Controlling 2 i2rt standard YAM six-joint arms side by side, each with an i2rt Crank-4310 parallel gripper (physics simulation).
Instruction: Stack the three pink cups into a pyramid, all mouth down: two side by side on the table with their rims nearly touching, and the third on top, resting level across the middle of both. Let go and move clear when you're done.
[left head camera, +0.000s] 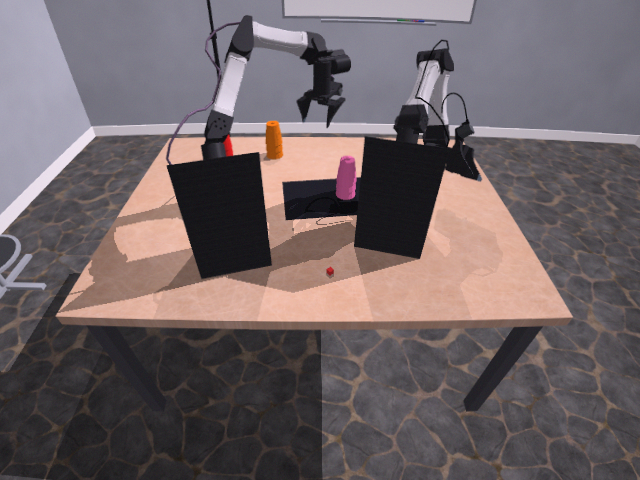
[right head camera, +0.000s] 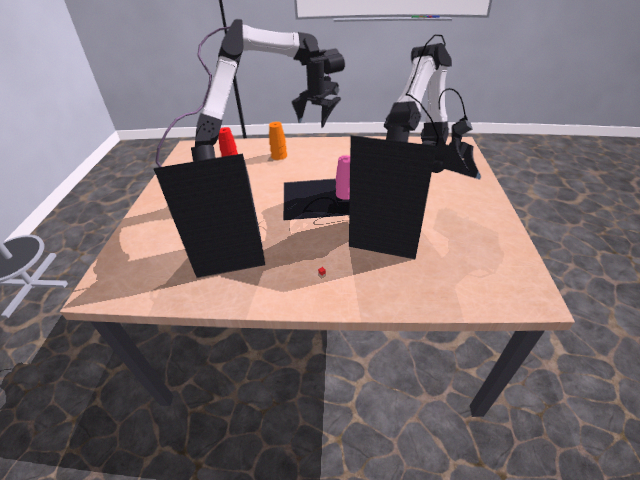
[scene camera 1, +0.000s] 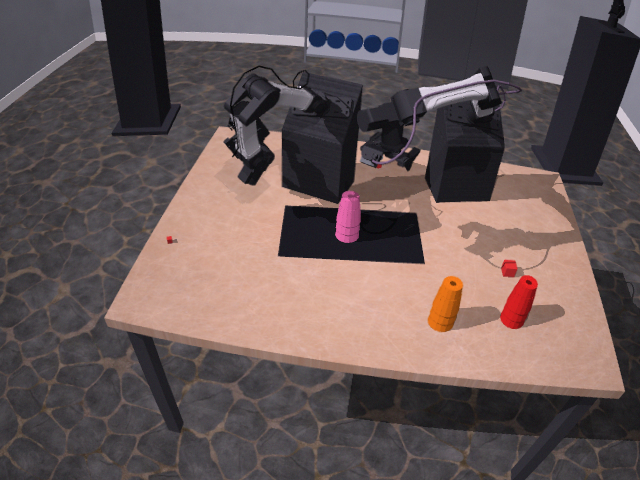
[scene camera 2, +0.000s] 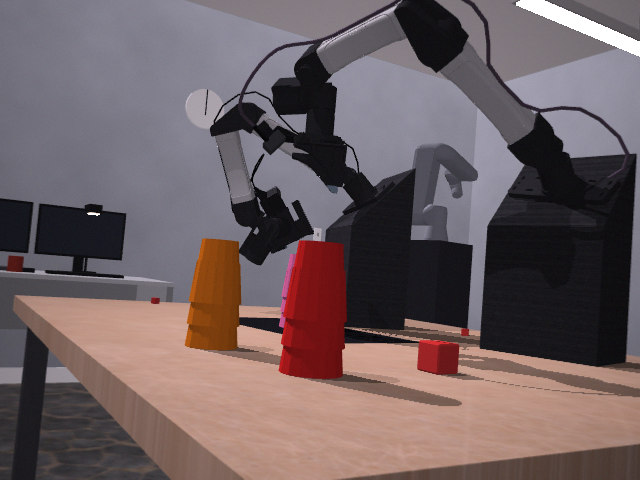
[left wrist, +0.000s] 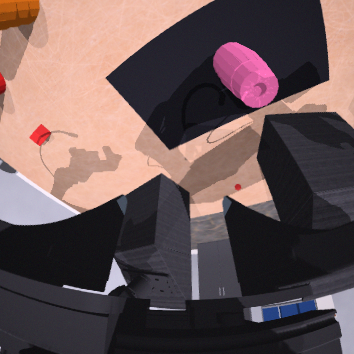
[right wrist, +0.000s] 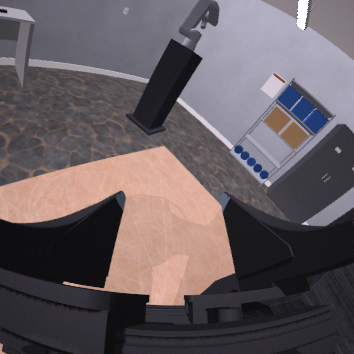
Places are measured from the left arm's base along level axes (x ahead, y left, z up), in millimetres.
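Where they show: left gripper, fingertip midpoint: (left head camera: 315, 125) (right head camera: 311, 125) (scene camera 1: 394, 165) (scene camera 2: 336, 190) (left wrist: 174, 197); right gripper, fingertip midpoint: (left head camera: 477, 178) (right head camera: 475, 176) (scene camera 2: 299, 239) (right wrist: 172, 193); left arm's base, origin of the base link: (scene camera 1: 473, 116) (scene camera 2: 561, 189) (left wrist: 146, 280); right arm's base, origin of the base link: (scene camera 1: 321, 106) (scene camera 2: 368, 200).
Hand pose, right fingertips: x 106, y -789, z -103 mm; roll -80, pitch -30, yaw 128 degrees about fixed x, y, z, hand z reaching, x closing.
Things, the pixels of their top centre, and the offset from my right fingertips. "pt": a spot on its surface instead. Level surfaces: height alone.
- black mat, its level: 215 mm down
- pink stack, surface spot: (scene camera 2: 286, 291) pt 261 mm ahead, 399 mm left, 139 mm down
- orange cup stack, middle of its top: (scene camera 2: 217, 239) (scene camera 1: 452, 284) (left head camera: 272, 122) (right head camera: 275, 123) 554 mm ahead, 688 mm left, 59 mm down
- red cup stack, middle of its top: (scene camera 2: 324, 242) (scene camera 1: 528, 280) (right head camera: 223, 130) 511 mm ahead, 912 mm left, 59 mm down
- red cube, middle of its top: (scene camera 2: 439, 342) (scene camera 1: 511, 263) (left wrist: 36, 138) 321 mm ahead, 924 mm left, 176 mm down
The pink cups (left head camera: 346, 178) (right head camera: 343, 178) (scene camera 1: 348, 217) (left wrist: 245, 74) stand nested in one mouth-down stack on the black mat (left head camera: 299, 201) (right head camera: 302, 198) (scene camera 1: 310, 248) (left wrist: 160, 90). In scene camera 2 a strip of the pink stack (scene camera 2: 286, 291) shows behind the red cups. My left gripper (left head camera: 315, 124) (right head camera: 311, 122) (left wrist: 174, 197) is open and empty, high above the table on the pedestal side of the stack. My right gripper (right wrist: 172, 193) is open and empty, over the table beside the right arm's pedestal, apart from the cups.
An orange cup stack (left head camera: 273, 140) (right head camera: 277, 140) (scene camera 1: 445, 304) (scene camera 2: 214, 294) and a red cup stack (right head camera: 227, 141) (scene camera 1: 519, 303) (scene camera 2: 314, 310) stand near the far edge in the head views. A red cube (scene camera 1: 509, 268) (scene camera 2: 437, 356) lies by the red stack. Two black pedestals (left head camera: 222, 217) (left head camera: 398, 201) carry the arms.
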